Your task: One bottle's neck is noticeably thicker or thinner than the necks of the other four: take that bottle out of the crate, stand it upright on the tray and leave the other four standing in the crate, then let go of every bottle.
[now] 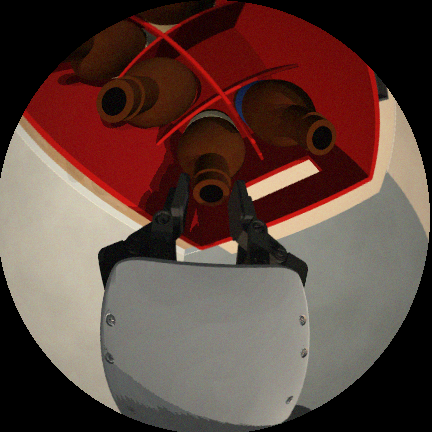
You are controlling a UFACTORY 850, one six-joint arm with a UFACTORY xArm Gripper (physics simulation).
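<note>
My gripper is open and empty, its fingers standing on either side of the mouth of a brown bottle with a pale label, in the crate's near corner compartment. The red crate also holds a brown bottle with a blue label to the right, a brown bottle to the left, another brown bottle at the upper left, and part of one more bottle at the top edge. How far the fingertips reach down beside the neck is hard to tell. The tray cannot be made out for sure.
Thin red dividers cross between the bottles. The crate's near wall has a handle slot. A dark edge of something shows beyond the crate's right side. The grey surface lies outside the crate.
</note>
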